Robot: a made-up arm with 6 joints. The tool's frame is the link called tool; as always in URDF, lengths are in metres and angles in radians.
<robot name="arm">
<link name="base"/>
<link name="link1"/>
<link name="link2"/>
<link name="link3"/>
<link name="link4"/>
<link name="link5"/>
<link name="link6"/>
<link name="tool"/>
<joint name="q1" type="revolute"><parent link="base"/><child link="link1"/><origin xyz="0 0 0.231" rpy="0 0 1.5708"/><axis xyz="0 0 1"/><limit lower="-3.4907" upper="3.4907"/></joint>
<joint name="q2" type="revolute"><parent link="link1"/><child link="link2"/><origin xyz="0 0 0" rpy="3.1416 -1.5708 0"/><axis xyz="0 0 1"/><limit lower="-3.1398" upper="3.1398"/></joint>
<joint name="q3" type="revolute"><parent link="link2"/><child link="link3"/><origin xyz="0.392 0 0" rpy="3.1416 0 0"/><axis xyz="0 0 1"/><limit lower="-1.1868" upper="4.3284"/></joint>
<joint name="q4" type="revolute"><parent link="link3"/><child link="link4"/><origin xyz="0 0 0" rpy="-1.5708 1.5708 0"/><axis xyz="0 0 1"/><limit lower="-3.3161" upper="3.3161"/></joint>
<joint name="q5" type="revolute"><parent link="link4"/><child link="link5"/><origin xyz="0 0 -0.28" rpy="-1.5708 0 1.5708"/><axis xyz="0 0 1"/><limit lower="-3.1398" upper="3.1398"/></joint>
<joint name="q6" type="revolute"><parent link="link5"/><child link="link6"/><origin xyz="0 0 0.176" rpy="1.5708 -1.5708 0"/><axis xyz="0 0 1"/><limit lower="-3.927" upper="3.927"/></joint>
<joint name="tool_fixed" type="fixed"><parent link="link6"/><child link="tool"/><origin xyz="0 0 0" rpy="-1.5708 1.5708 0"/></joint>
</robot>
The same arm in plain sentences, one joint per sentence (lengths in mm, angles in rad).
The arm has six revolute joints in a row. What follows holds with every joint at zero, and every direction is one of the base frame's. The first joint lies 231 mm along +z from the base frame's origin and rotates about +z, from -3.4907 to 3.4907 rad. The second joint lies at the same point as the first joint and rotates about +y, from -3.1398 to 3.1398 rad. The third joint lies 392 mm along +z from the second joint and rotates about -y, from -1.1868 to 4.3284 rad. The fourth joint lies at the same point as the third joint and rotates about -x, from -3.3161 to 3.3161 rad. The fifth joint lies 280 mm along +x from the fourth joint and rotates about -y, from -3.1398 to 3.1398 rad. The sixth joint lies 176 mm along -y from the fifth joint and rotates about -x, from -3.927 to 3.927 rad. The tool frame, which is the frame that the pose is given for, lies at the same point as the sixth joint; its axes are the base frame's turned by roll 0, pitch 0 and yaw 0 rad (as in URDF: about the fixed x, then y, then z).
